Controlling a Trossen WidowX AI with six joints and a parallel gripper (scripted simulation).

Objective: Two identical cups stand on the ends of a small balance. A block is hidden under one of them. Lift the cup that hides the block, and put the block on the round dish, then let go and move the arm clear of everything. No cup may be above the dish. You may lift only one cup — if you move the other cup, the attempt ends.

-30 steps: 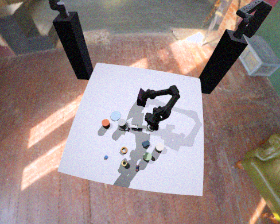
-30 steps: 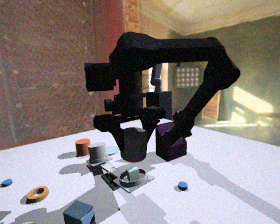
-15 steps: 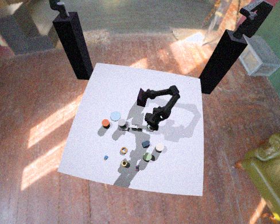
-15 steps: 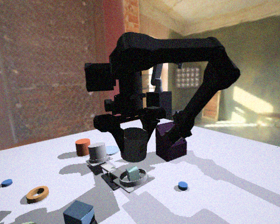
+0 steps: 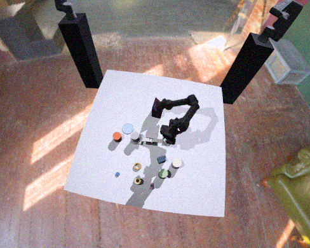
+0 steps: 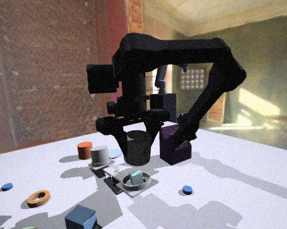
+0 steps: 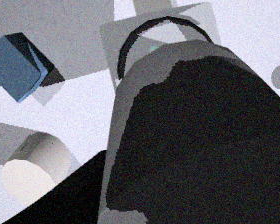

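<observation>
My gripper tip is now 80 mm above the teal block and 10 mm to the left of it. Also, from my gripper tip: small balance 140 mm to the right, 130 mm below; then green cylinder 270 mm ahead, 130 mm below, 40 mm to the right; then cream cylinder 180 mm ahead, 130 mm below, 60 mm to the left.
</observation>
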